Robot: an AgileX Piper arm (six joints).
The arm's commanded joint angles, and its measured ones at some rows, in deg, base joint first. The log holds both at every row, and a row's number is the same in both.
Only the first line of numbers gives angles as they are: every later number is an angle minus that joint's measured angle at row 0.
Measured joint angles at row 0:
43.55 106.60 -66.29 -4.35 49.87 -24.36
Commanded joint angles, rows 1 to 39:
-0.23 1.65 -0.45 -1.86 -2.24 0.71
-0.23 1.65 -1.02 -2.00 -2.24 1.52
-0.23 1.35 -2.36 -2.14 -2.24 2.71
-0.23 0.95 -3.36 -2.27 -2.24 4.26
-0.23 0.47 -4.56 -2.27 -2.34 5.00
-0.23 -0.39 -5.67 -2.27 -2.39 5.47
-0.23 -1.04 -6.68 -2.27 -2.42 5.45
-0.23 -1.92 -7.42 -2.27 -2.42 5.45
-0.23 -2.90 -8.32 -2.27 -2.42 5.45
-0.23 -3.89 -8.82 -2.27 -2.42 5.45
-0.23 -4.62 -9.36 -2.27 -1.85 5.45
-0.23 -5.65 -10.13 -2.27 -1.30 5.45
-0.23 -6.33 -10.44 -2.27 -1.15 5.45
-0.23 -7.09 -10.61 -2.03 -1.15 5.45
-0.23 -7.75 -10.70 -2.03 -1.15 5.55
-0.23 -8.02 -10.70 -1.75 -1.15 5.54
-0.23 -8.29 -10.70 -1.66 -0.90 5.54
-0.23 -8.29 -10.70 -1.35 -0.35 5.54
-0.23 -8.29 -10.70 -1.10 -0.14 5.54
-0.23 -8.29 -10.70 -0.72 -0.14 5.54
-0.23 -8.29 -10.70 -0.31 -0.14 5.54
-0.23 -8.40 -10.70 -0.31 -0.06 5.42
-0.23 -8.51 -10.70 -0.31 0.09 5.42
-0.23 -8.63 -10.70 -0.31 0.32 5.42
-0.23 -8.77 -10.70 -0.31 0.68 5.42
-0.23 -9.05 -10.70 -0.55 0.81 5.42
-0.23 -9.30 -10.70 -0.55 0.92 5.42
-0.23 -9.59 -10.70 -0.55 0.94 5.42
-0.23 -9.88 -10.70 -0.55 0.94 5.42
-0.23 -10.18 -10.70 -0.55 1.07 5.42
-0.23 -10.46 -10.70 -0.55 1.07 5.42
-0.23 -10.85 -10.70 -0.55 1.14 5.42
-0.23 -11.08 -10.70 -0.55 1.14 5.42
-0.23 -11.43 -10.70 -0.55 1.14 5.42
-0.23 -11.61 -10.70 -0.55 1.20 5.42
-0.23 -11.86 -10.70 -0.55 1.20 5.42
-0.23 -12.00 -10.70 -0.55 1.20 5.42
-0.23 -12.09 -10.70 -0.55 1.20 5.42
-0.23 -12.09 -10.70 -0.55 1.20 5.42
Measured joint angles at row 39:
0.00 -11.21 -10.42 -0.41 1.09 5.44
